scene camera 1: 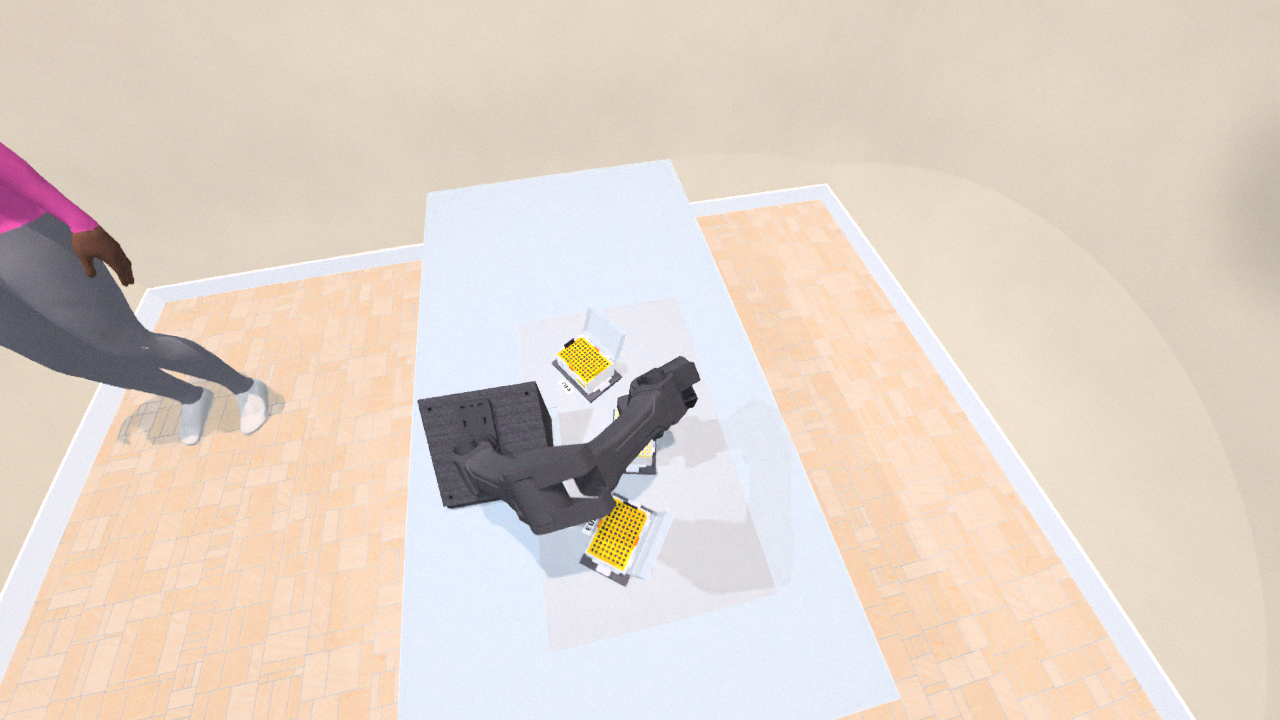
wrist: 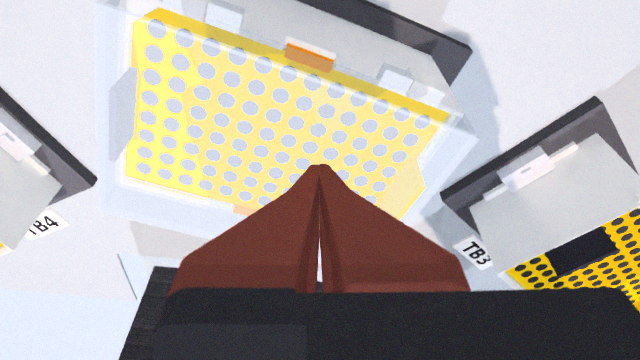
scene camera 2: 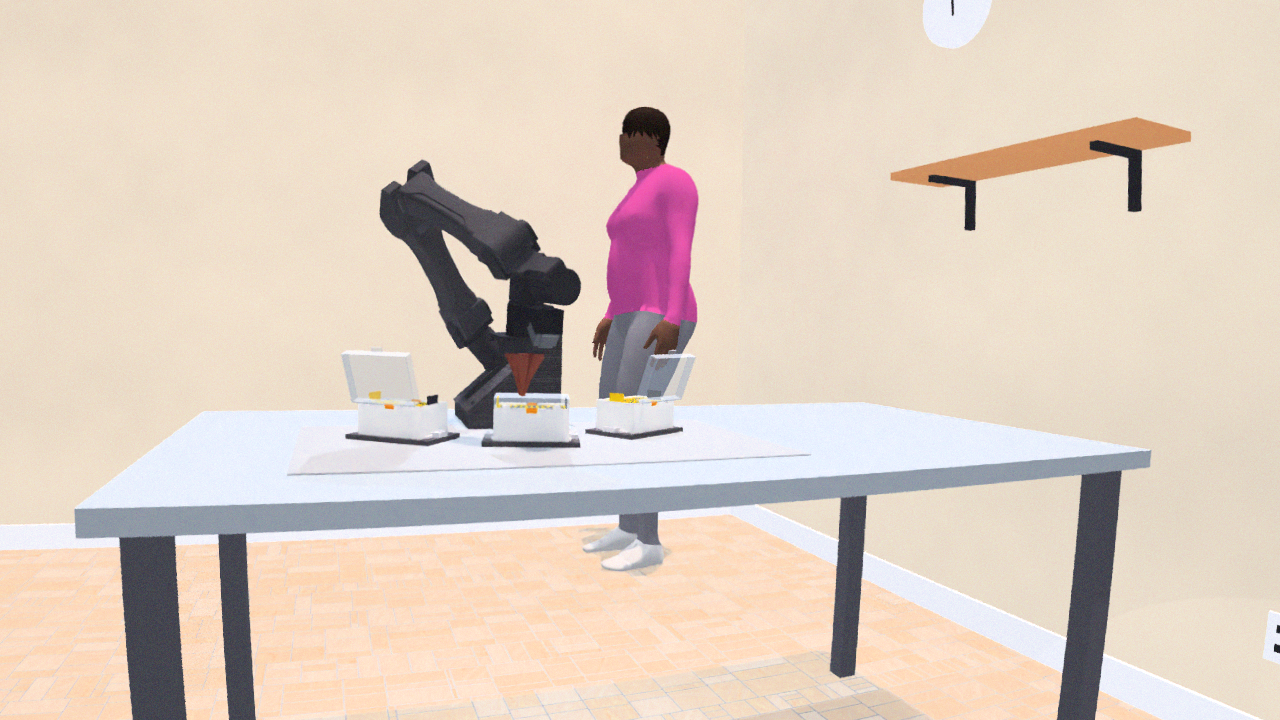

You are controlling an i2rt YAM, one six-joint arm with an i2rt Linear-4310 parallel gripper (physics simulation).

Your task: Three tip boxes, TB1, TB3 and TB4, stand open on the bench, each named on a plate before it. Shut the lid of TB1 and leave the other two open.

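Pixels of known places: gripper, fingertip midpoint: (wrist: 319, 179) (scene camera 2: 521, 395); arm's base, origin of the base link: (scene camera 1: 482, 446) (scene camera 2: 502, 364).
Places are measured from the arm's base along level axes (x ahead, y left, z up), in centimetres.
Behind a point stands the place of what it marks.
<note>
The middle tip box TB1 (scene camera 1: 644, 454) {x 32.9, y -6.6, z -3.3 cm} (scene camera 2: 530, 426) {x 35.7, y -1.4, z -7.7 cm} (wrist: 280, 110) {x 34.5, y -0.5, z -3.2 cm} has its clear lid down flat over the yellow rack; its name plate is hidden. My gripper (scene camera 2: 522, 392) {x 31.8, y -2.2, z -3.2 cm} (wrist: 319, 179) {x 31.8, y -2.2, z -3.2 cm} is shut with nothing between the fingers. Its tips are over the lid's near part, at or very close to its top; contact cannot be told. TB3 (scene camera 1: 617, 534) (scene camera 2: 402, 420) {x 29.9, y -21.1, z -7.3 cm} (wrist: 555, 200) {x 28.7, y -16.1, z -7.4 cm} has its lid raised, at the left in scene camera 2. TB4 (scene camera 1: 585, 362) (scene camera 2: 635, 416) {x 29.5, y 18.3, z -7.1 cm} (wrist: 22, 200) {x 23.7, y 13.9, z -7.5 cm} has its lid raised, at the right there.
The boxes stand on dark bases on a pale mat (scene camera 1: 716, 555) {x 43.9, y -27.8, z -10.9 cm} (scene camera 2: 331, 461) {x 45.6, y -31.5, z -10.9 cm} on the bench (scene camera 1: 554, 241) {x 18.4, y 70.0, z -11.2 cm} (scene camera 2: 895, 438) {x 38.0, y 67.1, z -11.2 cm}. The black arm base (scene camera 1: 438, 447) {x -8.6, y 0.9, z 0.8 cm} stands behind them. A person in a pink top (scene camera 2: 653, 241) stands beyond the bench. A wall shelf (scene camera 2: 1047, 150) is at the right.
</note>
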